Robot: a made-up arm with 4 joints.
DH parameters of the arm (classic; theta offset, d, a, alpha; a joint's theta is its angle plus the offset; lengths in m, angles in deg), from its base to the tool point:
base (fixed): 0 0 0 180
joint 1: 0 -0.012 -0.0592 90
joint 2: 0 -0.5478 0.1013 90
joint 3: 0 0.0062 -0.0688 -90
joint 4: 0 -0.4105 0.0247 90
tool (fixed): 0 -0.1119 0 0
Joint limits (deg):
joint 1: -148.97..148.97
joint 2: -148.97..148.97
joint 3: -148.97..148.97
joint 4: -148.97..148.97
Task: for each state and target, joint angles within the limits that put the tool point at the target. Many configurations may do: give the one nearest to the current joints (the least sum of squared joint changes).
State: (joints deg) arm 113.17 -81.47 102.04 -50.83
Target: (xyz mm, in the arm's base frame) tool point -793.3 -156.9 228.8
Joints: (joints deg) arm 105.94 -35.37 63.02 -35.30
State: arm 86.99 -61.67 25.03 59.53
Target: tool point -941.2 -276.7 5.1
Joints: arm 74.89 -58.25 11.85 59.08
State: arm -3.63 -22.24 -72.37 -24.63
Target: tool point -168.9 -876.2 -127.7
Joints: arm 1.71 -27.57 -35.82 -24.67
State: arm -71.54 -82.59 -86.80 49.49
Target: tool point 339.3 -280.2 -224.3
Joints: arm -85.20 -38.22 -94.16 62.69
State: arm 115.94 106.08 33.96 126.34
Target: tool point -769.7 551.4 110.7
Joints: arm 124.79 95.65 -3.46 117.27
